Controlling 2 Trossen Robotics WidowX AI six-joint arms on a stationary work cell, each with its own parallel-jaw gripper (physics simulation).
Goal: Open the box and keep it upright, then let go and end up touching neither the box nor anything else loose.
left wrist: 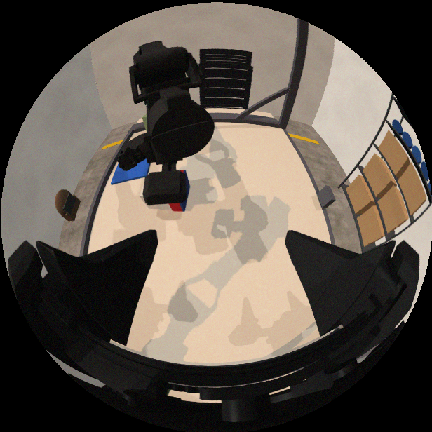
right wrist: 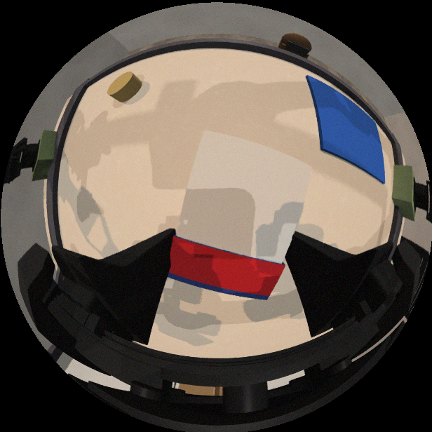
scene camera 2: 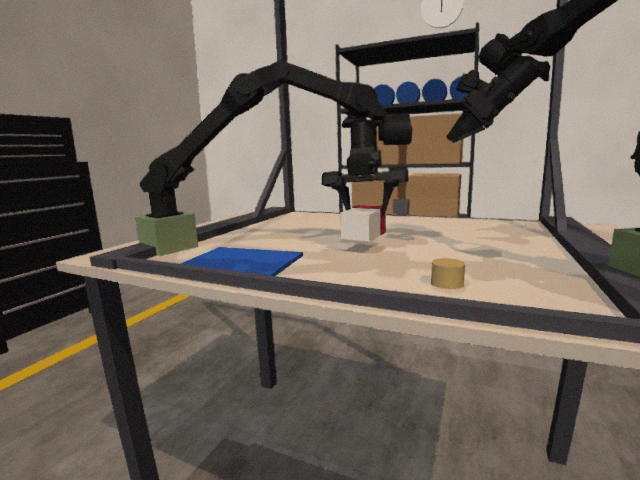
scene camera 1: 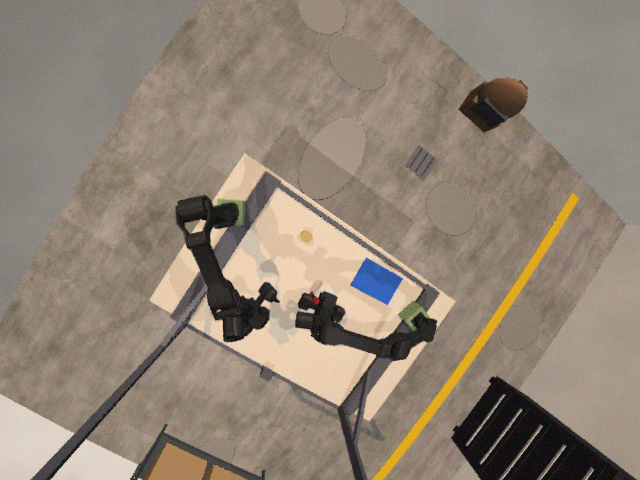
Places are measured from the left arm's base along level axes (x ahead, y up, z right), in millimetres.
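Pixels of known places: left gripper, between the fingertips: (scene camera 2: 449, 140) (scene camera 1: 271, 311); left arm's base, origin of its link: (scene camera 1: 229, 212); right arm's base, origin of its link: (scene camera 2: 164, 215) (scene camera 1: 419, 321).
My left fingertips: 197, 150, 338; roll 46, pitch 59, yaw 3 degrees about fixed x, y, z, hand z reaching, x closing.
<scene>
Ahead of a thing's pixels: the offset from my left fingertips to its top centre, as dx, dy, dz. Level surfaces: height alone.
The box (scene camera 1: 314, 298) (scene camera 2: 356, 224) (left wrist: 177, 206) (right wrist: 220, 170) has a white part and a red part with blue edges. In scene camera 2 its white part faces the camera, the red part is behind, and its underside is slightly above its shadow on the table. My right gripper (scene camera 1: 322, 304) (scene camera 2: 364, 209) (right wrist: 229, 234) points down and is shut on the box, a finger on each side. No opening or raised lid can be made out. My left gripper (scene camera 1: 269, 305) (scene camera 2: 457, 134) (left wrist: 223, 237) is open and empty, high above the table, apart from the box.
A blue mat @(+465, -224, -71) (scene camera 1: 376, 281) (scene camera 2: 242, 260) (left wrist: 130, 172) (right wrist: 347, 130) lies flat on the table @(dy -232) (scene camera 1: 310, 361). A short tan cylinder @(+118, -197, -259) (scene camera 1: 306, 236) (scene camera 2: 447, 273) (right wrist: 125, 87) stands near the table edge that is closest in scene camera 2. Dark frame rails and posts border the table.
</scene>
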